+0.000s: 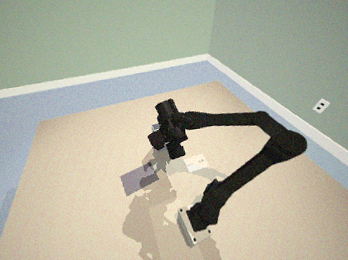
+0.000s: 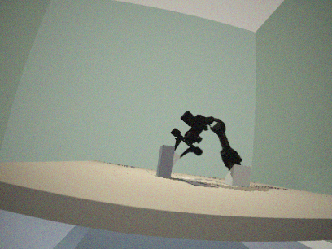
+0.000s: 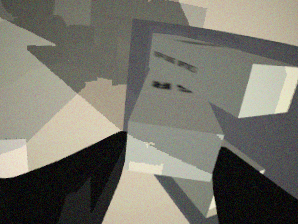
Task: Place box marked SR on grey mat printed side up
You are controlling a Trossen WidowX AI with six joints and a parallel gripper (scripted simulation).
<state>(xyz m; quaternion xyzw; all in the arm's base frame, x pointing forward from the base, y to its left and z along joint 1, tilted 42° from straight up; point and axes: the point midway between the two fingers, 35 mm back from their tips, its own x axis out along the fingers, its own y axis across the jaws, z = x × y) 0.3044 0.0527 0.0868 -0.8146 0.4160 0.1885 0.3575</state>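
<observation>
The white box marked SR is 30 mm ahead of my gripper tip, 10 mm to the left of it and 50 mm below it. Also, from my gripper tip: grey mat 80 mm behind, 170 mm to the left, 110 mm below; then white card 100 mm behind, 100 mm to the right, 110 mm below.
</observation>
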